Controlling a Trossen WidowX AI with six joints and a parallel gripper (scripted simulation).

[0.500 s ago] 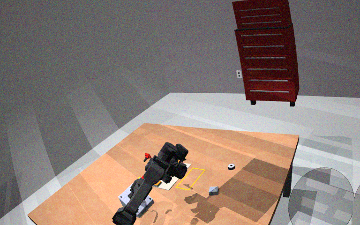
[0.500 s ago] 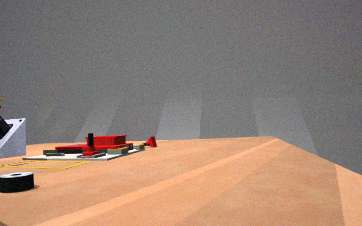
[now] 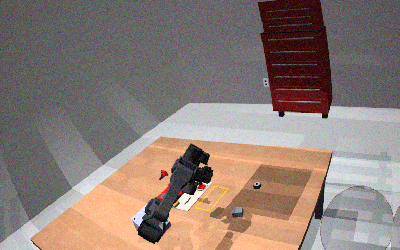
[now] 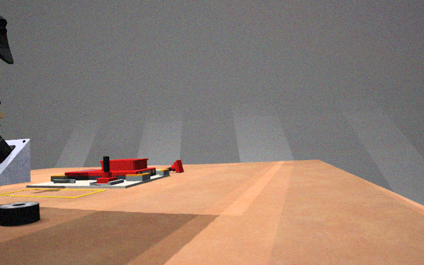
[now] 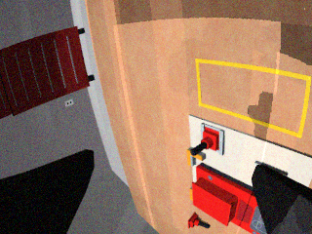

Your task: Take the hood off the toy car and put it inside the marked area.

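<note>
The hood is 25 cm to the left of my gripper tip, 16 cm below it and 10 cm ahead of it.
</note>
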